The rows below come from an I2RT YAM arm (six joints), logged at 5 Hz.
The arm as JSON. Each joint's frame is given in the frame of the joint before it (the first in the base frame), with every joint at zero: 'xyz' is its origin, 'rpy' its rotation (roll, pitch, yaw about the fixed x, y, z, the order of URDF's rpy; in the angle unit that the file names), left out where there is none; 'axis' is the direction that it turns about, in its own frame. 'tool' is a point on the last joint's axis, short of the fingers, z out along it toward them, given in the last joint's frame.
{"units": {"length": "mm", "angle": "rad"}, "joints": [
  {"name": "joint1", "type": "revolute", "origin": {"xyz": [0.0, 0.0, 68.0]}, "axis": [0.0, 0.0, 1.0]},
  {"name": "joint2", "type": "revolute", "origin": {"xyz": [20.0, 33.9, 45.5], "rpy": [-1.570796, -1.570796, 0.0]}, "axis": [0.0, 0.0, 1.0]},
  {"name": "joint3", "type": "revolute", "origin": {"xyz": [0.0, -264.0, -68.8], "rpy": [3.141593, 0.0, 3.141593]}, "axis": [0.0, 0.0, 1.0]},
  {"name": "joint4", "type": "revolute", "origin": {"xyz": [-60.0, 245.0, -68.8], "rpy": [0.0, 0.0, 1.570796]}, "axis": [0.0, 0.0, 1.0]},
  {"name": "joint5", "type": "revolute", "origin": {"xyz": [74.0, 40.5, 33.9], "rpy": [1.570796, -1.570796, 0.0]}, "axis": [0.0, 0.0, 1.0]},
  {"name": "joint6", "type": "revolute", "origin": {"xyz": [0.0, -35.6, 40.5], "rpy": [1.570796, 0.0, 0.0]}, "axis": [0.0, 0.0, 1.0]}
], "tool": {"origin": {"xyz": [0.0, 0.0, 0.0], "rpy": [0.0, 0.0, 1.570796]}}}
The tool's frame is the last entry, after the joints.
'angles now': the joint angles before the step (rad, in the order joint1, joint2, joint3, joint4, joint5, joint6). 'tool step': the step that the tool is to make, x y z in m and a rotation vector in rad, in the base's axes. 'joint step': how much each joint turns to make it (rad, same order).
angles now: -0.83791, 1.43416, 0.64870, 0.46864, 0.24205, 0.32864
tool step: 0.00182, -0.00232, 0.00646, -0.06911, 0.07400, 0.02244
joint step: 0.00038, -0.00001, 0.01638, 0.01146, 0.00915, -0.10643
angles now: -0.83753, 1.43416, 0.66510, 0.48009, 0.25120, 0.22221
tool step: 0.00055, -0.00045, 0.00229, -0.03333, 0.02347, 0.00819
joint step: 0.00078, 0.00000, 0.00116, 0.01830, 0.00384, -0.04158
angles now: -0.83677, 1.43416, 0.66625, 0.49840, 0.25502, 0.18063
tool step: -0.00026, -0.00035, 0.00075, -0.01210, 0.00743, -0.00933
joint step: 0.00002, 0.00000, 0.00001, 0.00686, 0.01260, -0.01106
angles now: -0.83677, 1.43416, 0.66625, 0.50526, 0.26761, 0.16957
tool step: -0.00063, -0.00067, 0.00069, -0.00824, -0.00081, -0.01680
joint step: -0.00116, 0.00038, -0.00001, 0.00726, 0.01638, -0.00077
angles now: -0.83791, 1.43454, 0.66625, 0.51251, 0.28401, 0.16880
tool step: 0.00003, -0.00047, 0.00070, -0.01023, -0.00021, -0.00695
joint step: -0.00002, 0.00153, 0.00000, 0.01069, 0.00837, -0.00496
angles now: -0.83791, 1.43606, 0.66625, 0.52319, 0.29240, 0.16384
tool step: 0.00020, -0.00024, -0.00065, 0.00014, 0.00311, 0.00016
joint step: 0.00000, 0.00268, -0.00001, 0.00116, 0.00039, -0.00229
